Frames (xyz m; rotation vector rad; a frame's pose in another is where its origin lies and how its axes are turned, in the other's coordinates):
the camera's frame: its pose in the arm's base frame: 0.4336 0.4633 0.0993 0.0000 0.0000 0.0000
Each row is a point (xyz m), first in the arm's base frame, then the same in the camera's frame.
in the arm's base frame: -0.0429 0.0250 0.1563
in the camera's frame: -0.4765 -0.4383 0.0570
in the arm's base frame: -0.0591 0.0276 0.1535
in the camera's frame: -0.4927 -0.4357 0.0542
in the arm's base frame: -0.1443 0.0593 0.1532
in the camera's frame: -0.5779 -0.4040 0.0539
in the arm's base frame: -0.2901 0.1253 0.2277
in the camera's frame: -0.7237 -0.3380 0.1284
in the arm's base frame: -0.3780 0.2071 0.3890
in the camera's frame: -0.8116 -0.2562 0.2897
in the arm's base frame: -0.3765 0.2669 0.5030
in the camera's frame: -0.8101 -0.1964 0.4037
